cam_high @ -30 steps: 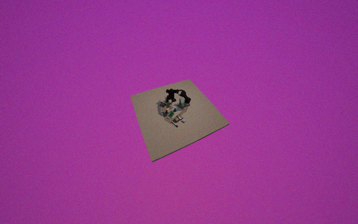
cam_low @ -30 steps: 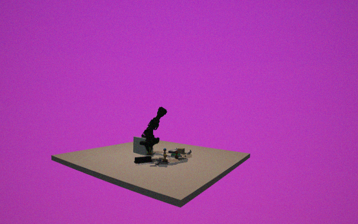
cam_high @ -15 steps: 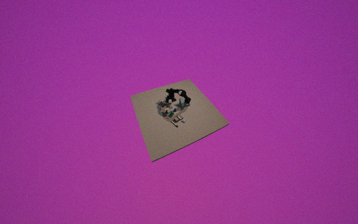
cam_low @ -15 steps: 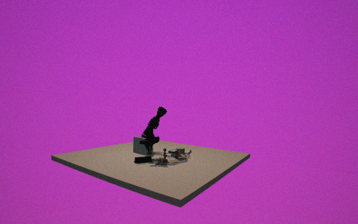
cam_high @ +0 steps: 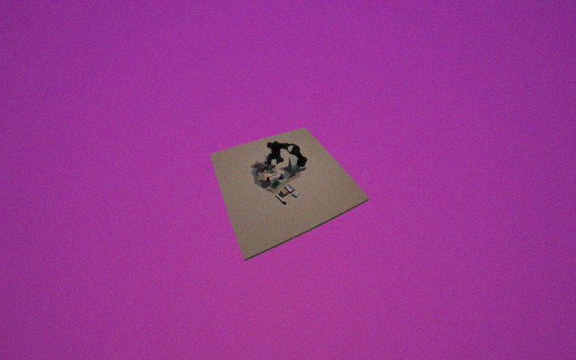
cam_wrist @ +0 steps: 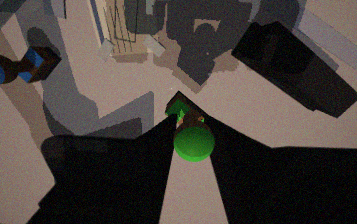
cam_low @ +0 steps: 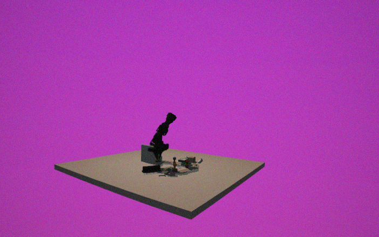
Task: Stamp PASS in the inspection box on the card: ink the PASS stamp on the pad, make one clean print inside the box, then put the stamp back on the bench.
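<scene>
Now: gripper tip 120 mm short of the green ink pad, 230 mm to the right of it and 60 mm above it. From my gripper tip the other things lie so: black bar: 40 mm ahead, 120 mm to the right, 50 mm below; then white card: 100 mm ahead, 80 mm to the left, 70 mm below; then green-knobbed stamp: right at my gripper tip.
</scene>
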